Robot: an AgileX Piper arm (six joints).
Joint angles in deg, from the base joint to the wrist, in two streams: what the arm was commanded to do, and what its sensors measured. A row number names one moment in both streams.
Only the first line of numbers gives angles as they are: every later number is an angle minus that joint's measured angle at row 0.
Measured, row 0:
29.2, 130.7, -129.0, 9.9, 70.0, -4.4
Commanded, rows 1 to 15:
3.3, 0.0, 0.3, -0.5, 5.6, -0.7
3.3, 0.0, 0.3, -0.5, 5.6, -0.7
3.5, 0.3, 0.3, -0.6, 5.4, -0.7
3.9, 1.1, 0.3, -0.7, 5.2, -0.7
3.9, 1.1, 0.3, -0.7, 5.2, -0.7
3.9, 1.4, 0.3, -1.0, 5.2, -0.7
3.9, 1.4, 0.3, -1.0, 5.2, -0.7
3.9, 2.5, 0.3, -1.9, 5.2, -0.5
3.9, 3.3, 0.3, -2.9, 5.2, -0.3
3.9, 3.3, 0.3, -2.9, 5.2, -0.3
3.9, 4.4, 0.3, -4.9, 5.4, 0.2
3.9, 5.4, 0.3, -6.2, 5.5, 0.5
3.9, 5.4, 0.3, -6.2, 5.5, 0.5
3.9, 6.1, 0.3, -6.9, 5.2, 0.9
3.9, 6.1, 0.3, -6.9, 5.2, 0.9
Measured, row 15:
3.9, 5.3, 0.0, -5.2, -0.1, 0.4
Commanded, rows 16 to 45:
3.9, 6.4, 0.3, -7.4, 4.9, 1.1
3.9, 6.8, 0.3, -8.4, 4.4, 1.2
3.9, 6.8, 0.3, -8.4, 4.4, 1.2
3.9, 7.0, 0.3, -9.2, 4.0, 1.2
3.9, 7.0, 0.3, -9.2, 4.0, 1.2
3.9, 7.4, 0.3, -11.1, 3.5, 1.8
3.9, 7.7, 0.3, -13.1, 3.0, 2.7
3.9, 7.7, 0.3, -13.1, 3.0, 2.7
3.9, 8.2, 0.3, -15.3, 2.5, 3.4
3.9, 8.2, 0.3, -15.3, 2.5, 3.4
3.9, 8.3, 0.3, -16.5, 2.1, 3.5
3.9, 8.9, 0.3, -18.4, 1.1, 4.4
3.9, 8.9, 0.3, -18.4, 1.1, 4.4
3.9, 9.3, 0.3, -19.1, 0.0, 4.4
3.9, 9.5, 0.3, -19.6, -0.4, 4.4
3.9, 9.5, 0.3, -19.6, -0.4, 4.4
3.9, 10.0, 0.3, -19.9, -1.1, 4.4
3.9, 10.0, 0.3, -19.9, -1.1, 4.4
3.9, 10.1, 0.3, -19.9, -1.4, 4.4
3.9, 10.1, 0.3, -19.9, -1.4, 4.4
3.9, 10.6, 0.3, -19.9, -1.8, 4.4
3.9, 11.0, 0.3, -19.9, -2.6, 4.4
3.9, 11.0, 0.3, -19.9, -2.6, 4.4
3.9, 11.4, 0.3, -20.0, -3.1, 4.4
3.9, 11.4, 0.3, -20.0, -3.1, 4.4
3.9, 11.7, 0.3, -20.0, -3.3, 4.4
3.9, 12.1, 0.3, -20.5, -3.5, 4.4
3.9, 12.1, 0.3, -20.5, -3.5, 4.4
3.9, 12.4, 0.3, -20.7, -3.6, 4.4
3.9, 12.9, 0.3, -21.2, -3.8, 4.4
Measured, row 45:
3.9, 12.2, 0.0, -19.7, -3.2, 3.9
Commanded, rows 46 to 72:
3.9, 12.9, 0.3, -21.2, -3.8, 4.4
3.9, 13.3, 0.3, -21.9, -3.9, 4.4
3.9, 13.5, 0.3, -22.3, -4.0, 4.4
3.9, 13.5, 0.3, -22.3, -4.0, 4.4
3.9, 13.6, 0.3, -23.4, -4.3, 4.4
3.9, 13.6, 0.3, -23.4, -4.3, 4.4
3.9, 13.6, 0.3, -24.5, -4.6, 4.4
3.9, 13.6, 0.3, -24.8, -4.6, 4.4
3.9, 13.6, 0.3, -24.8, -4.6, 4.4
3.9, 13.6, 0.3, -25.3, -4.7, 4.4
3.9, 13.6, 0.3, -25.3, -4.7, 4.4
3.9, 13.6, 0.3, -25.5, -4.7, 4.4
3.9, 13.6, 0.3, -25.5, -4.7, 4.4
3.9, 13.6, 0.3, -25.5, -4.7, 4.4
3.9, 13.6, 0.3, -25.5, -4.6, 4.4
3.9, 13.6, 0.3, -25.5, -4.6, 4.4
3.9, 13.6, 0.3, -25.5, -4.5, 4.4
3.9, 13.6, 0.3, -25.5, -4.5, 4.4
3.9, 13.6, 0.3, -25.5, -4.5, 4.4
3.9, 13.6, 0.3, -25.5, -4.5, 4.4
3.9, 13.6, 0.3, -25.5, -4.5, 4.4
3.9, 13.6, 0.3, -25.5, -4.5, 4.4
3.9, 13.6, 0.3, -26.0, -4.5, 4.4
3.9, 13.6, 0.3, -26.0, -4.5, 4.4
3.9, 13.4, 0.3, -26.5, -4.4, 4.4
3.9, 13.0, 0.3, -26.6, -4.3, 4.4
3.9, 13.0, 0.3, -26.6, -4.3, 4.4
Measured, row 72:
3.9, 13.3, 0.0, -25.4, -4.5, 3.9
